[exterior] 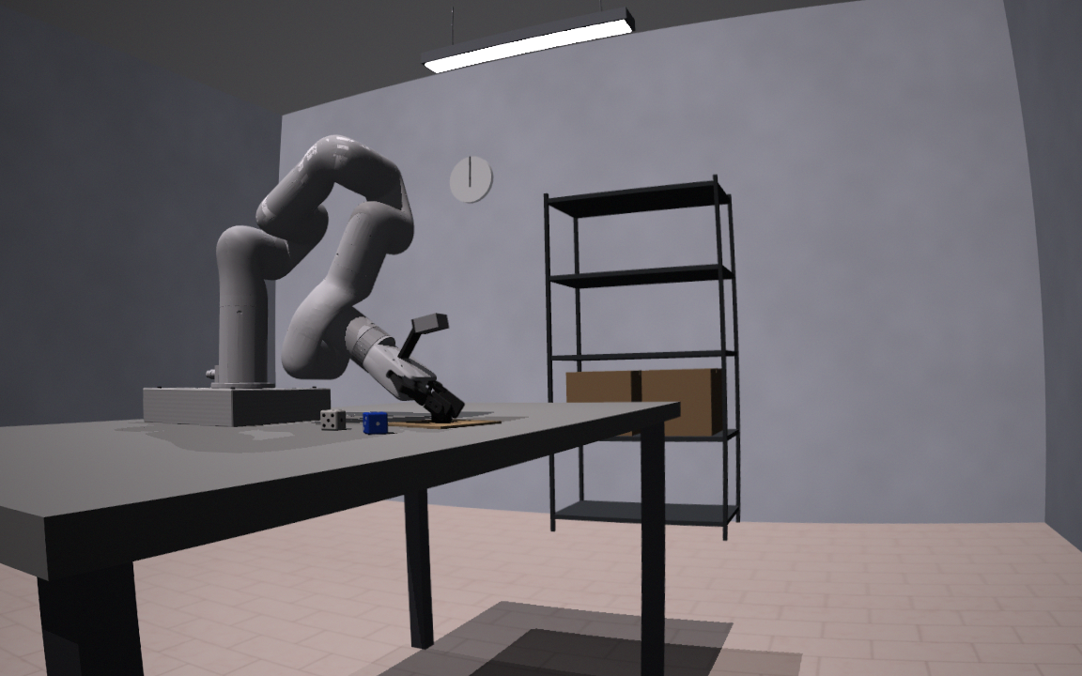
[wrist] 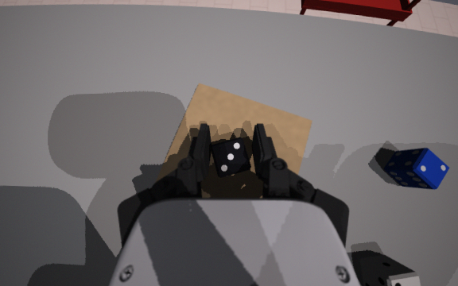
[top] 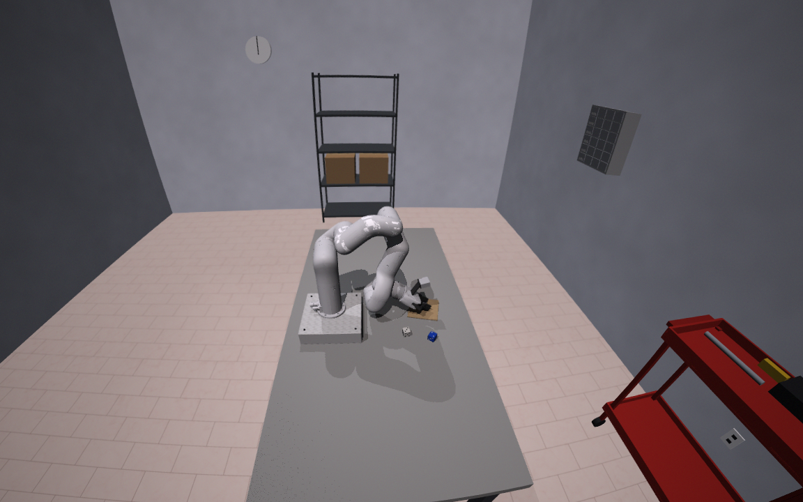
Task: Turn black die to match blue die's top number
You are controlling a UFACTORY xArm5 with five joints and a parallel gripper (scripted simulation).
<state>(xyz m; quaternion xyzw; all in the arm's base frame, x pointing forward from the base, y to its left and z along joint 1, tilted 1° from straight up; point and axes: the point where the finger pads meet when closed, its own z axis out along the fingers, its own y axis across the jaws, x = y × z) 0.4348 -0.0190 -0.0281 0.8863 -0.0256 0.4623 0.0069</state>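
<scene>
Now: the black die 1 cm behind my hand and 1 cm below it. Round my hand: blue die (3 cm behind, 19 cm to the right, 2 cm below); white die (13 cm behind, 14 cm to the right, 2 cm below); tan mat (1 cm behind, 3 cm below).
</scene>
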